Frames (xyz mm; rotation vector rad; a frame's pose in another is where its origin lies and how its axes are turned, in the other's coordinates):
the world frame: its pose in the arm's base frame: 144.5 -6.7 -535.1 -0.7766 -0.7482 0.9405
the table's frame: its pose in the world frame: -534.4 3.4 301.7 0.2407 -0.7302 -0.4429
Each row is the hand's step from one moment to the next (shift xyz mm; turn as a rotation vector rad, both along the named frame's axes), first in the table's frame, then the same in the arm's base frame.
Working: the table's frame: its pose in the arm's base frame: -315.7 -410.8 -496.3 -0.0176 -1.3450 0.8782

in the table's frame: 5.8 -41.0 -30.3 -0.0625 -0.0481 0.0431
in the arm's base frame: 47.3 -11.1 16.4 -0.0083 -0.0879 -0.0168
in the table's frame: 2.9 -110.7 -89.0 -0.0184 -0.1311 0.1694
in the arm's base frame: 134.3 -33.6 31.7 -0.0718 -0.1792 0.0947
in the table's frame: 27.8 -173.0 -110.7 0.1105 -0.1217 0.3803
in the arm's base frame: 185.2 -52.7 76.7 -0.2592 -0.1987 0.2550
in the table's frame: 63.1 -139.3 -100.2 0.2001 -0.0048 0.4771
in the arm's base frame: 157.0 -14.7 92.5 -0.4067 -0.1130 0.2992
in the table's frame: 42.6 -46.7 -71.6 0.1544 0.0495 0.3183
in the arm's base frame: 83.9 24.6 38.4 -0.3004 -0.0274 0.1914
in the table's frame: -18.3 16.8 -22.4 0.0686 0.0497 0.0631
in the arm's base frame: 10.5 11.8 -29.5 -0.0823 0.0432 0.0502
